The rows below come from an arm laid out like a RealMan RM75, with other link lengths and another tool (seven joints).
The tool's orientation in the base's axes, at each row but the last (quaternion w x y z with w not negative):
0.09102, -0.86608, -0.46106, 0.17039
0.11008, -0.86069, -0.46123, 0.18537
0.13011, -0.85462, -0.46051, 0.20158
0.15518, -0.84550, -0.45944, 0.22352
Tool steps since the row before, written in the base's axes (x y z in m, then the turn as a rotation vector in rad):
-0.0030, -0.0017, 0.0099, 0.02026, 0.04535, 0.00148
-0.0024, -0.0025, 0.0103, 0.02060, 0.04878, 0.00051
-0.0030, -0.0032, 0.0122, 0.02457, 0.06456, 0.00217
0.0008, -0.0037, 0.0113, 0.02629, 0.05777, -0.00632
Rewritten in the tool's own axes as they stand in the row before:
-0.0051, -0.0045, -0.0080, 0.04778, -0.01023, -0.00903
-0.0055, -0.0041, -0.0084, 0.05103, -0.01151, -0.00823
-0.0069, -0.0054, -0.0095, 0.06587, -0.01783, -0.01096
-0.0054, -0.0028, -0.0103, 0.06294, -0.00904, -0.00501

